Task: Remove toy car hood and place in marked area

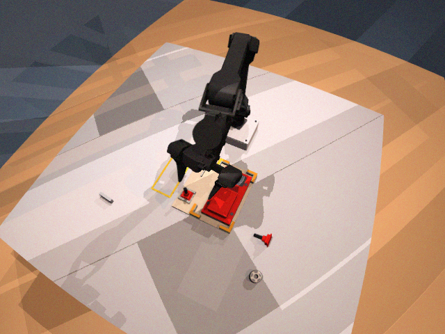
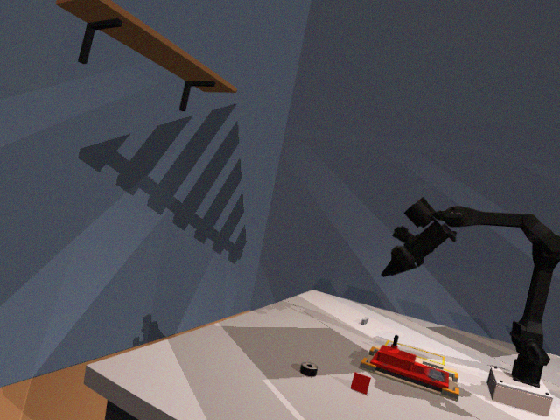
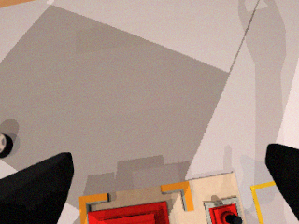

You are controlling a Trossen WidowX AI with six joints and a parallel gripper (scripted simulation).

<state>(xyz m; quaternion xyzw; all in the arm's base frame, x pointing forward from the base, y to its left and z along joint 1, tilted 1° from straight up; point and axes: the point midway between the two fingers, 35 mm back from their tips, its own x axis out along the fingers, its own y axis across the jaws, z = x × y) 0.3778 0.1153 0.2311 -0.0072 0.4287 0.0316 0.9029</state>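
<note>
My gripper tip is 200 mm above the hood, 90 mm past it and 30 mm to the right of it.
</note>
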